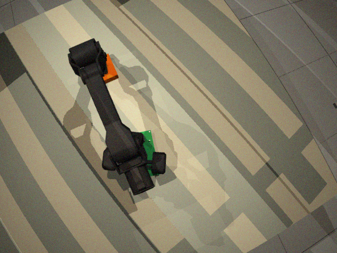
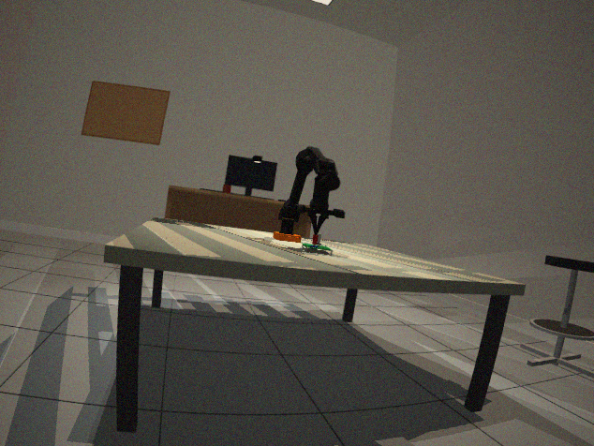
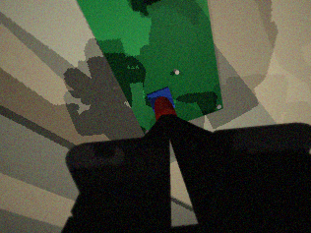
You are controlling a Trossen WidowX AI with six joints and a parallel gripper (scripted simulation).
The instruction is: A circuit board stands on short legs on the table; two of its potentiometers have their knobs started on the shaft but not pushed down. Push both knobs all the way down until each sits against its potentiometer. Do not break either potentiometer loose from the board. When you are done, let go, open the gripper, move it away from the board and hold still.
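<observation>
The red knob is 10 mm below my gripper tip. From my gripper tip the other things lie so: grey knob: 90 mm behind, 30 mm to the left, 10 mm below.
</observation>
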